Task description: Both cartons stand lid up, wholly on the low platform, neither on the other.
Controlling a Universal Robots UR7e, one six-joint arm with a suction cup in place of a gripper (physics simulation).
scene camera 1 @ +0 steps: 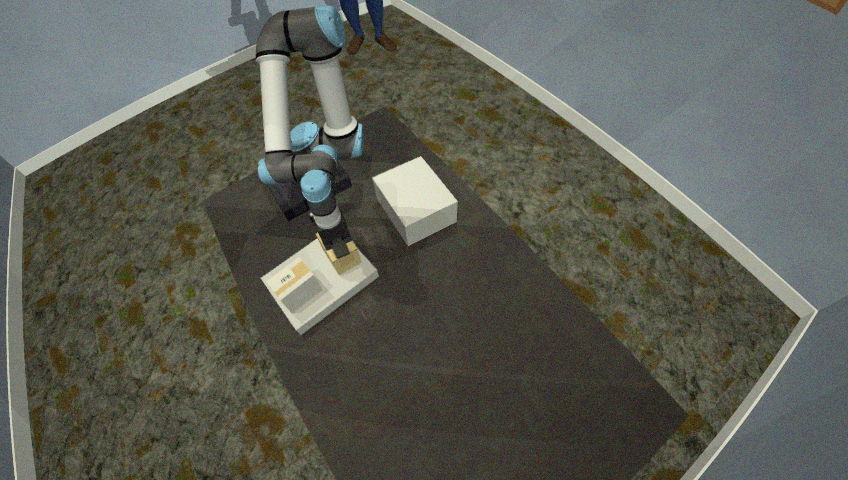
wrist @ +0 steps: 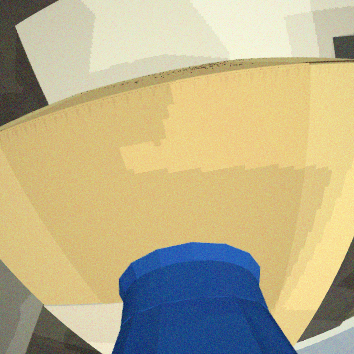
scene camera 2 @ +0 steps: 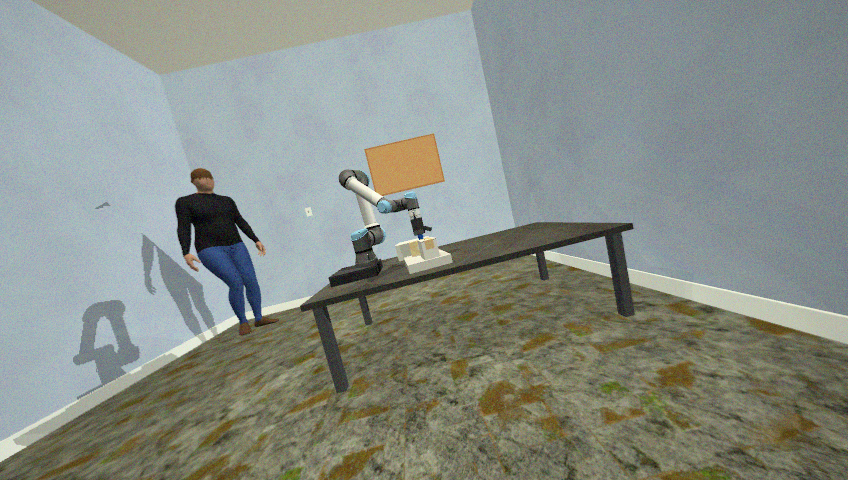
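The low platform is a white slab on the table. A white carton with a tan-and-white printed top stands upright on its left part in scene camera 1. My suction gripper is shut on a tan carton, its blue cup against the top face. The tan carton is upright over the platform's back right part, apart from the white carton. Its underside is at or just above the platform; contact is hidden. In scene camera 2 the white carton partly hides it.
A taller white block stands on the dark table, right of the low platform in scene camera 1. The arm's base is behind the platform. A person stands on the floor beyond the table.
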